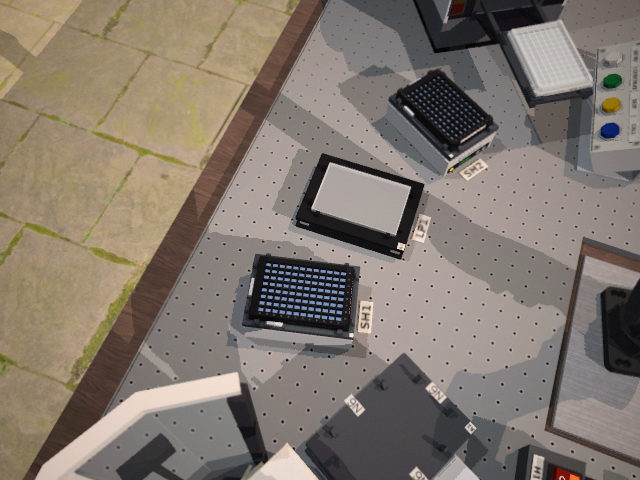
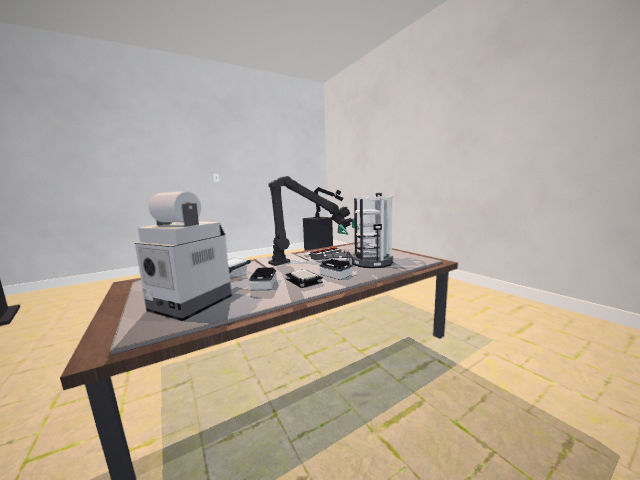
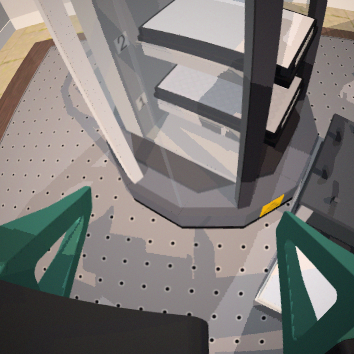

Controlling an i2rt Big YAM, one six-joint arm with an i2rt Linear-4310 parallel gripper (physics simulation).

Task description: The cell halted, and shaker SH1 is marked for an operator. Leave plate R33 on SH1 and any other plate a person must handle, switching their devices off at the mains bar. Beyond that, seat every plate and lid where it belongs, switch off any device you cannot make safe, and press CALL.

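Frame: origin at the arm's base, x right, y ahead, z up, level; centimetres.
Where they show: gripper, fingertip midpoint: (image 2: 353, 231) (image 3: 188, 209); arm's base, origin of the base link: (image 1: 634, 334) (image 2: 279, 262).
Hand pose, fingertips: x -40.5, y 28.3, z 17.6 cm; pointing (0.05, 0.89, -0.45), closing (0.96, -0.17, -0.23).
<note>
Each offset is from my fingertips to the top centre of the thing. "spot": to the spot under its first point.
Shaker SH1 (image 1: 299, 338) (image 2: 336, 272) bears a black plate with blue wells @[dx +35.1, dy +17.3, dz -10.2 cm] (image 1: 302, 291). Shaker SH2 @[spot: dx +65.8, dy +5.5, dz -14.7 cm] (image 1: 413, 136) (image 2: 262, 282) bears a black plate with dark wells @[dx +69.1, dy +1.7, dz -10.2 cm] (image 1: 444, 107). A grey-topped plate or lid @[dx +52.4, dy +11.8, dz -13.5 cm] (image 1: 361, 198) lies on black LP1 (image 1: 307, 214) (image 2: 303, 280). A white plate @[dx +78.0, dy -12.4, dz -5.2 cm] (image 1: 550, 57) lies on a dark tray at the upper right. The blue button @[spot: dx +69.3, dy -22.9, dz -10.2 cm] (image 1: 610, 130) is on the button box. Part of a red switch @[spot: dx +19.3, dy -16.6, dz -12.1 cm] (image 1: 566, 474) shows at the lower edge. My gripper (image 2: 348, 226) (image 3: 188, 209) is open and empty, in front of the carousel.
The carousel @[dx +3.2, dy +16.8, dz +24.6 cm] (image 2: 372, 262) (image 3: 210, 215) holds white-topped items on levels 2 @[dx +5.0, dy +15.1, dz +0.6 cm] (image 3: 200, 22) and 1 (image 3: 205, 95). Dark nest plate N6 @[dx +19.6, dy +3.7, dz -9.6 cm] (image 1: 387, 413) lies near it. A pale flat piece @[spot: dx +6.0, dy -3.5, dz -15.6 cm] (image 3: 269, 292) shows beside my right finger. A large white machine @[dx +102.0, dy -1.7, dz +28.4 cm] (image 2: 180, 268) stands at the table's other end.
</note>
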